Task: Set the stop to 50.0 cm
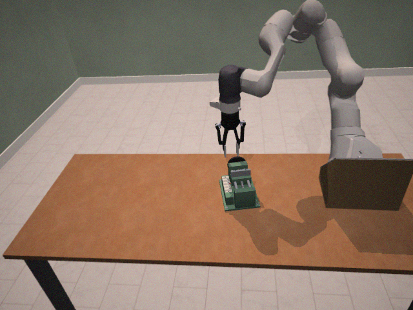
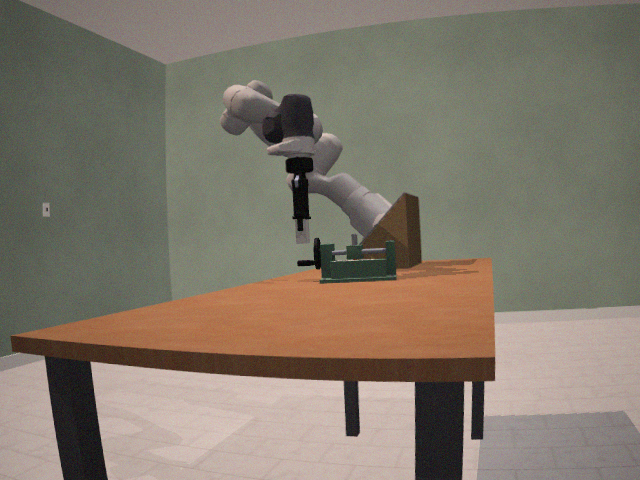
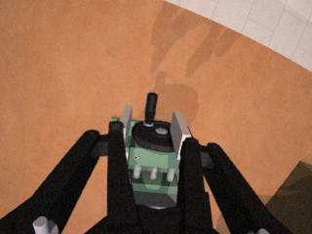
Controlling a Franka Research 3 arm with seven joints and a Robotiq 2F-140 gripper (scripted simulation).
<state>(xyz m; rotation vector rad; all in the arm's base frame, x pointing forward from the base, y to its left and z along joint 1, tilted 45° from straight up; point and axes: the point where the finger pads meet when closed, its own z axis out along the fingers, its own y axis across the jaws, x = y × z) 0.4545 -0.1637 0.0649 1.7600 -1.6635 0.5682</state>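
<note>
Now: hand 8 cm above the black handwheel, 2 cm to the right of it and 1 cm past it. The rest, counted from my hand: sliding stop block (14 cm to the left, 5 cm below, 2 cm behind).
</note>
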